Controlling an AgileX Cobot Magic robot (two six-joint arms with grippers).
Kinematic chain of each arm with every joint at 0, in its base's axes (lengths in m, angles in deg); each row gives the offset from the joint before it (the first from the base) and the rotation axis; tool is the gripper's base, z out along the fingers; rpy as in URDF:
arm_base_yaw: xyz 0 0 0.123 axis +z
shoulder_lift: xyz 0 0 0 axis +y
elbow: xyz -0.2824 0 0.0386 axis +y
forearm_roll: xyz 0.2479 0 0.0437 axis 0.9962 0 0.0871
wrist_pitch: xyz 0 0 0 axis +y
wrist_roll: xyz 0.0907 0 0.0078 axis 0.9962 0 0.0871
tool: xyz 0 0 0 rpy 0 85 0
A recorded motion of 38 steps. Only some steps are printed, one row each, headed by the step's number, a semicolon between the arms.
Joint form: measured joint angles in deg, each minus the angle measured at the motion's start. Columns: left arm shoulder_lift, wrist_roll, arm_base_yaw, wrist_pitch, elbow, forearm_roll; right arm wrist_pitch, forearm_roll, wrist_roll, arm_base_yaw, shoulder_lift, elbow.
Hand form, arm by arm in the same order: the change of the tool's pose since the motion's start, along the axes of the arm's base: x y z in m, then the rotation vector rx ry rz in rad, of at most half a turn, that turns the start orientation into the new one. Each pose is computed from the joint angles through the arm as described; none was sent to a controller.
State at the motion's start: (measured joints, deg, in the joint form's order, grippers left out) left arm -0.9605 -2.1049 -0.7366 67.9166 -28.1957 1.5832; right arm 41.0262 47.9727 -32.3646 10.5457 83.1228 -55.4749
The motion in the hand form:
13: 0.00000 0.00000 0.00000 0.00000 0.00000 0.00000; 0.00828 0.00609 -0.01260 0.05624 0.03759 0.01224
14: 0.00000 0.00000 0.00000 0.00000 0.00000 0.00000; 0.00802 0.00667 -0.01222 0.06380 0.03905 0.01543
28: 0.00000 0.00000 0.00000 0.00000 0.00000 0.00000; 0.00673 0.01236 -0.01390 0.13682 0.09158 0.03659
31: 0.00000 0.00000 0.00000 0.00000 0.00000 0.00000; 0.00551 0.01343 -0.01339 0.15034 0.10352 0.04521
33: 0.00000 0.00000 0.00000 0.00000 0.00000 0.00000; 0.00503 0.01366 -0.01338 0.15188 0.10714 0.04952
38: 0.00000 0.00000 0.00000 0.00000 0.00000 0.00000; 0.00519 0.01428 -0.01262 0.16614 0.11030 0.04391
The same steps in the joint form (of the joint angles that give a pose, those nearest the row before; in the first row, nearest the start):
13: 0.00 0.00 0.00 0.00 0.00 0.00; 0.54 6.00 -4.05 0.00 3.27 0.00
14: 0.00 0.00 0.00 0.00 0.00 0.00; 0.83 6.56 -4.36 0.00 3.27 0.00
28: 0.00 0.00 0.00 0.00 0.00 0.00; 4.15 10.94 -5.39 0.00 4.22 0.00
31: 0.00 0.00 0.00 0.00 0.00 0.00; 5.15 11.51 -5.39 0.00 4.22 0.00
33: 0.00 0.00 0.00 0.00 0.00 0.00; 5.48 11.51 -5.39 0.00 4.22 0.00
38: 0.00 0.00 0.00 0.00 0.00 0.00; 5.58 12.36 -5.34 0.00 4.22 0.00

